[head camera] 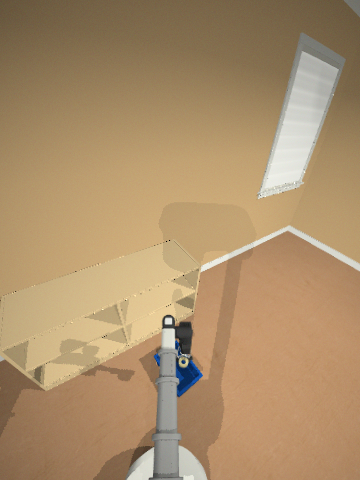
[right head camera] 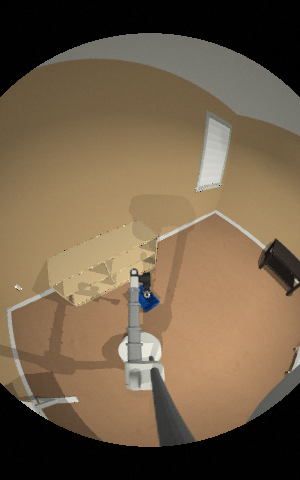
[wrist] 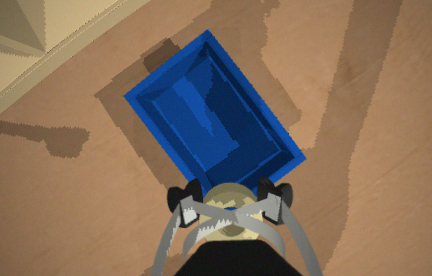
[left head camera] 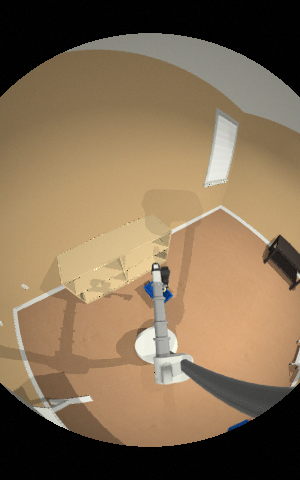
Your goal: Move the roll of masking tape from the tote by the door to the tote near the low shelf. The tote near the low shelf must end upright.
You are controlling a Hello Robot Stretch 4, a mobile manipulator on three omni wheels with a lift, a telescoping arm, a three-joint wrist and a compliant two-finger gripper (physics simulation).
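Places are measured from the robot's base along level axes (x back, y right, z up), in metres.
Pixels of known places: gripper, between the fingertips: point(head camera: 183, 360) point(right head camera: 146, 293) point(wrist: 229, 192) point(left head camera: 162, 287).
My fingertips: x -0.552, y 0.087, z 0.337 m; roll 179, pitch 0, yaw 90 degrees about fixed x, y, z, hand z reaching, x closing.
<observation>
Behind a point stands the place of what it marks.
The roll of masking tape point(head camera: 183, 361) point(wrist: 230, 191) is pale yellow and sits between the two black fingertips. My gripper point(wrist: 229, 192) {x -0.552, y 0.087, z 0.337 m} point(head camera: 184, 358) {x -0.552, y 0.087, z 0.337 m} is shut on it and holds it above the near end of a blue tote. This tote point(head camera: 198, 378) {x -0.527, y 0.202, z 0.092 m} point(left head camera: 167, 297) {x -0.556, y 0.188, z -0.025 m} point(right head camera: 155, 303) {x -0.520, y 0.186, z 0.090 m} point(wrist: 255, 90) {x -0.674, y 0.143, z 0.093 m} stands upright on the floor near the low shelf. In the wrist view its inside shows no objects, though its near corner is hidden by the tape and fingers. Part of another blue tote point(left head camera: 239, 425) shows at the lower edge of the left head view.
The low wooden shelf point(head camera: 95, 287) {x -0.875, y -0.456, z 0.583 m} point(left head camera: 107, 241) {x -0.956, y -0.439, z 0.583 m} point(right head camera: 95, 247) {x -0.941, y -0.419, z 0.583 m} stands against the wall, beyond and left of the near tote; its lower edge point(wrist: 65, 52) {x -0.793, y -0.271, z 0.008 m} shows in the wrist view. A dark bench point(left head camera: 285, 255) {x -0.655, y 2.263, z 0.413 m} point(right head camera: 282, 262) {x -0.619, y 2.277, z 0.401 m} stands at the far right. Part of a white cart shows at the right edge.
</observation>
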